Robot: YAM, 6 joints.
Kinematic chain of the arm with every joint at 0, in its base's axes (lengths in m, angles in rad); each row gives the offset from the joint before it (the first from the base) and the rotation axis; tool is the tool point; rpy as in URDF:
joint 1: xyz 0 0 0.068 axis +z
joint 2: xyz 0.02 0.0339 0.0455 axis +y
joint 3: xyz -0.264 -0.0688 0 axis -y
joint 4: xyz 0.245 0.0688 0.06 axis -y
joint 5: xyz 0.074 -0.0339 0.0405 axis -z
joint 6: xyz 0.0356 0 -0.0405 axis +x
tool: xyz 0 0 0 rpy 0 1.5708 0
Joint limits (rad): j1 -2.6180..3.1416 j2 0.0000..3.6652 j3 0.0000..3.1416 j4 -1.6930..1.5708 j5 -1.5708..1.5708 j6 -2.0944..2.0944
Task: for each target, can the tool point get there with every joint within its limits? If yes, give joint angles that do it. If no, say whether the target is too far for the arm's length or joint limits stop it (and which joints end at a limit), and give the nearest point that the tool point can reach.
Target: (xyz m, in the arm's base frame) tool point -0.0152 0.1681 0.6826
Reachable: yes | joints 1.7217 1.5548 2.6307 -0.4755 0.2927 0.5253
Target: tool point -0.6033 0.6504 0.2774
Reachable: no: too far | nearest point -0.4318 0.4655 0.2297 | short by 0.257 m
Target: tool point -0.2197 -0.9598 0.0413
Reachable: no: too far | nearest point -0.1437 -0.6279 0.0668 | short by 0.341 m
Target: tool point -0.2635 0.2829 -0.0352
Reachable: yes | joints 2.2505 2.5424 1.0017 0.9447 -0.8652 -0.5868
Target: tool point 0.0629 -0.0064 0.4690
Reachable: yes | joints -0.5142 0.6941 1.4170 -0.9314 -0.7931 -0.3739
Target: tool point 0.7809 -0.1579 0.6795
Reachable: no: too far | nearest point 0.5154 -0.1042 0.4821 | short by 0.335 m
